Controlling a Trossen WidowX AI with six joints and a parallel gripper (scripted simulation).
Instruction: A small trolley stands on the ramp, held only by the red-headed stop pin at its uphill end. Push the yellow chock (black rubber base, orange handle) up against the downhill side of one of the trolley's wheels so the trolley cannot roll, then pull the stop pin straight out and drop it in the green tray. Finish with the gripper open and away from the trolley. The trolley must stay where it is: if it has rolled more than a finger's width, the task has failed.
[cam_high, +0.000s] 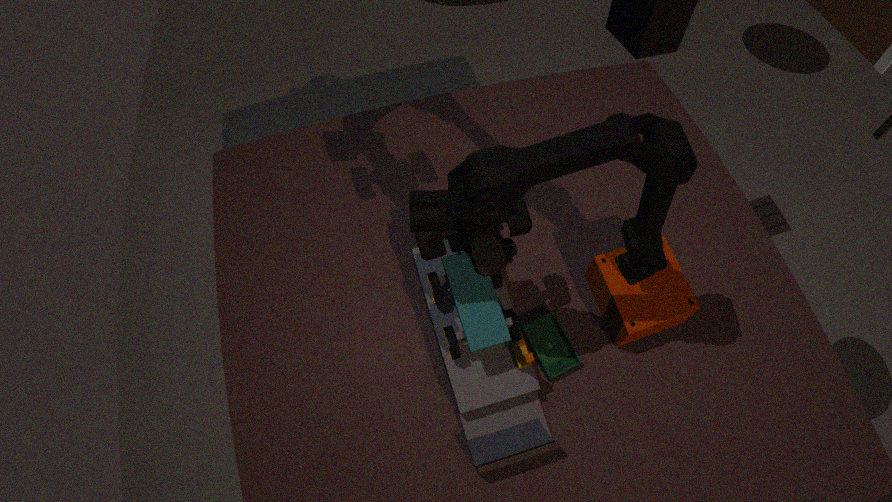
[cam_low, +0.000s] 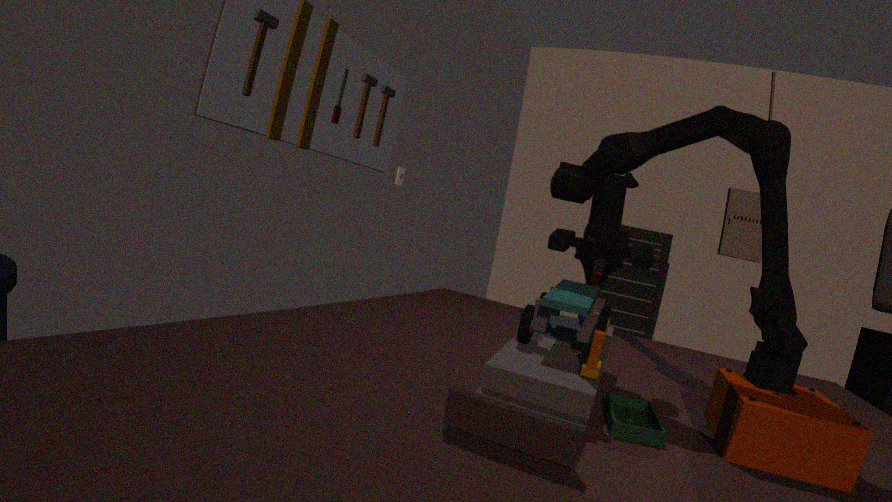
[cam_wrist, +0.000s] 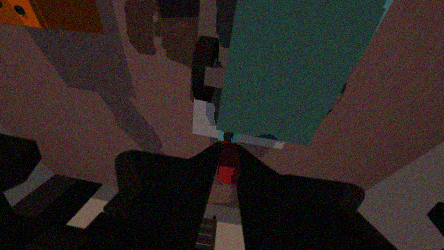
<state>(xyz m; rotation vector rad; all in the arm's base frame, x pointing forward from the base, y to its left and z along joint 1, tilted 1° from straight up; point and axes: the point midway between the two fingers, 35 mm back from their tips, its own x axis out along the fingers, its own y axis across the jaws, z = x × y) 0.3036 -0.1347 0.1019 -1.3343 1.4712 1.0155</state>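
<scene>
Now: gripper tip 21 cm to the right of the yellow chock, 7 cm above it and 2 cm past it. Also, from my gripper tip: red-headed stop pin right at my gripper tip; grey ramp 11 cm to the left, 11 cm below, 3 cm ahead; trolley 10 cm to the left, 4 cm below, 3 cm ahead.
</scene>
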